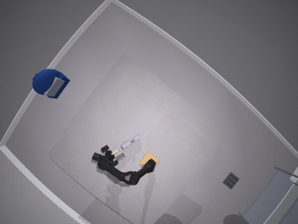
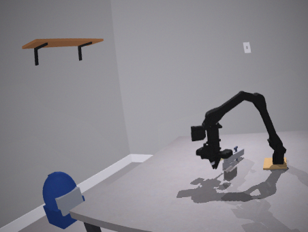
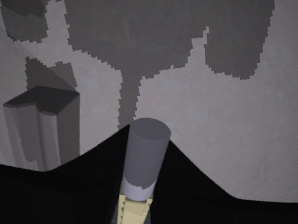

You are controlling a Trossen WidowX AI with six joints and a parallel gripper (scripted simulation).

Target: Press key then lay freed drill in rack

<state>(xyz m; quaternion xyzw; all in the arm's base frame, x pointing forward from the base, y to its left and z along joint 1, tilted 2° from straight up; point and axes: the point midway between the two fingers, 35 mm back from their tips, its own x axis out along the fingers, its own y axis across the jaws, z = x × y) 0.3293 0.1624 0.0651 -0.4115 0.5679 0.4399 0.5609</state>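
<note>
The rack is 8 cm behind my gripper tip, 3 cm below it and 1 cm to the right of it. The rest, counted from my gripper tip: blue key 22 cm to the right, 6 cm behind, 1 cm above; then pale fixture 19 cm to the right, 5 cm behind, 1 cm below; then drill 4 cm to the right, 3 cm above, 1 cm behind.
</note>
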